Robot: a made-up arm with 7 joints.
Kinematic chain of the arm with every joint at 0, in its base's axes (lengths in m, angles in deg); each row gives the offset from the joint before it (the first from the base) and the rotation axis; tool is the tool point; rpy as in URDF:
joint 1: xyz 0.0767 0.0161 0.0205 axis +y
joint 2: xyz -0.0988 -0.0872 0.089 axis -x
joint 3: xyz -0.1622 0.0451 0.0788 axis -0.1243 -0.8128 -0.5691
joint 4: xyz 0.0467 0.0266 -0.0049 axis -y
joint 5: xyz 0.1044 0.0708 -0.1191 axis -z
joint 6: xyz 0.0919 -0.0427 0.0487 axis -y
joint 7: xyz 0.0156 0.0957 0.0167 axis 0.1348 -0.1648 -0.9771
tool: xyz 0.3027 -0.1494 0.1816 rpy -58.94 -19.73 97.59
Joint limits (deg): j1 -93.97..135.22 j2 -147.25..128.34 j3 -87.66..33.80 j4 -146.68..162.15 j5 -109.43..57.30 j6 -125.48..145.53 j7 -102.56..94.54
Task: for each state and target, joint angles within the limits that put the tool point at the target. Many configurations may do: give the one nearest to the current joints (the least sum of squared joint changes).
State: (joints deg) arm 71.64 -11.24 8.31 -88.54 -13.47 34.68 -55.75
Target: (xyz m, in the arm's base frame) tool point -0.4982 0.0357 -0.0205
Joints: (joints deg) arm 50.05 25.45 -11.48 -103.54 3.26 7.58 -49.32
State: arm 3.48 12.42 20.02 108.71 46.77 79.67 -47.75
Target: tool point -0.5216 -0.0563 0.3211
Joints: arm 1.39 -5.01 0.64 109.51 57.30 52.41 -25.72
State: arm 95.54 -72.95 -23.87 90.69 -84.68 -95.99 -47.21
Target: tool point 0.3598 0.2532 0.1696
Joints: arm 65.80 -80.97 -26.40 83.04 -98.09 -117.07 -66.19
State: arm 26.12 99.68 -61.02 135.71 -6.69 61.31 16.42
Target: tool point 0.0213 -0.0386 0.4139
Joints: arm 46.11 88.68 -62.36 143.08 0.38 70.20 31.68
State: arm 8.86 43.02 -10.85 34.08 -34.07 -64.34 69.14
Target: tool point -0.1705 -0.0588 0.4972
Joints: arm -12.26 14.06 8.69 48.49 -13.38 -55.03 79.64
